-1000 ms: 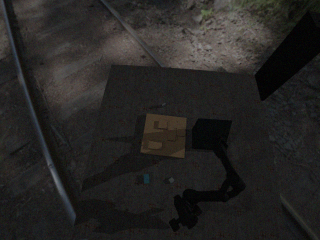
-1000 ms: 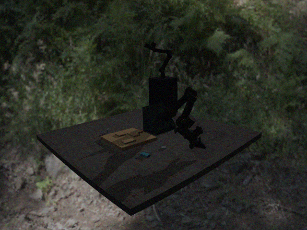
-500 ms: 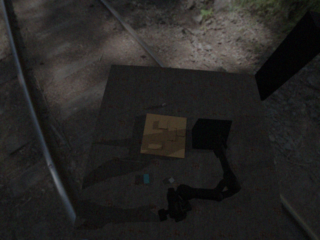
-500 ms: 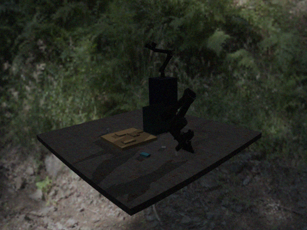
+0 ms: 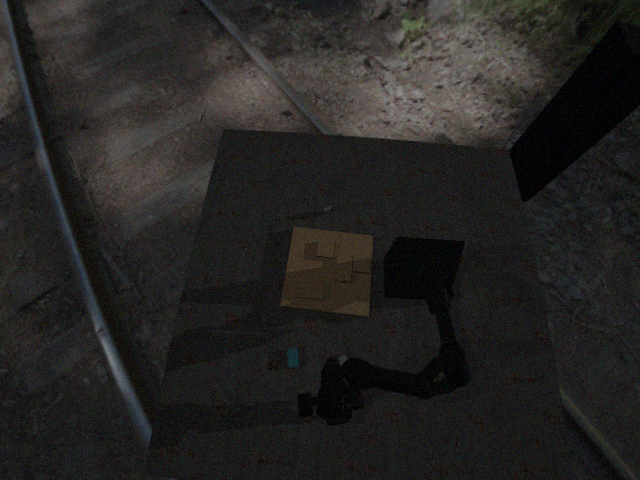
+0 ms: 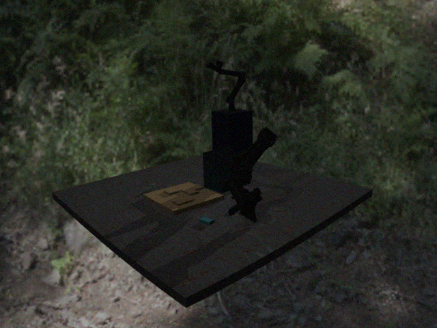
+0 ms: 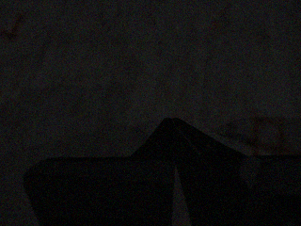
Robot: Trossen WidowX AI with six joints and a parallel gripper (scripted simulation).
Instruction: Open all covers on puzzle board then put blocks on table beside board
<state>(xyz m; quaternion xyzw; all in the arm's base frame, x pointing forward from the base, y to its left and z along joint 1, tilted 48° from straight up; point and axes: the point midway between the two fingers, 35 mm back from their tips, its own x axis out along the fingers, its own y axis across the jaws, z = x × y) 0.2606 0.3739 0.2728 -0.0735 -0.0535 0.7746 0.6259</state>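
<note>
Right now my gripper tip is 15 cm to the left of the teal block and 14 cm short of it. The rest, counted from my gripper tip: tan puzzle board (46 cm to the right, 6 cm ahead, 1 cm above).
</note>
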